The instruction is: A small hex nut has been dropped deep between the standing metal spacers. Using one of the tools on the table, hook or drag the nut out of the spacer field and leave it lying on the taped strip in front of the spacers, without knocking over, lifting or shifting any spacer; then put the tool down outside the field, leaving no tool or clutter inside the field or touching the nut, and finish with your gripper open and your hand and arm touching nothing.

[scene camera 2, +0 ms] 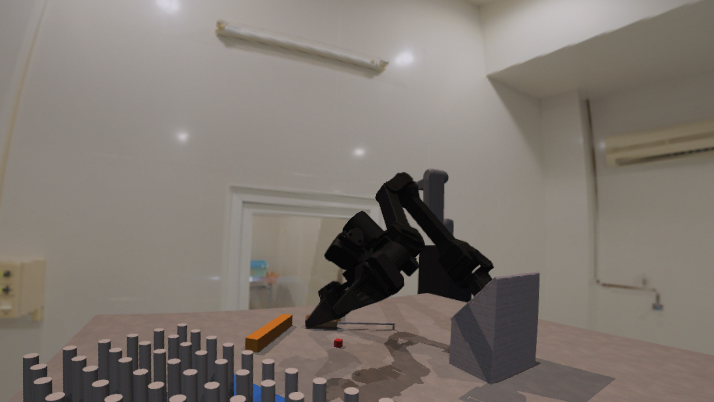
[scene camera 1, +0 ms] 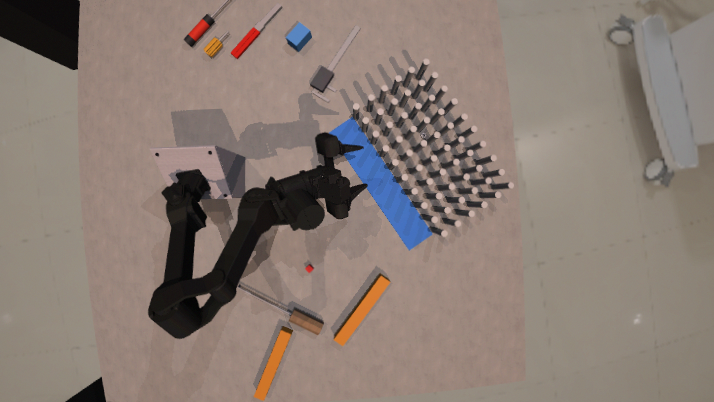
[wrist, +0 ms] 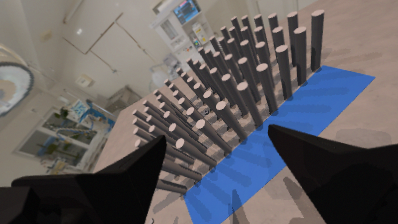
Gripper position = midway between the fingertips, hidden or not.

My gripper [scene camera 2: 319, 319] is open, holding nothing. Also in view: an orange bar [scene camera 1: 381, 283], an orange bar [scene camera 1: 274, 360] and a blue taped strip [scene camera 1: 367, 163].
My gripper also shows in scene camera 1 [scene camera 1: 364, 166] and in the wrist view [wrist: 216, 134].
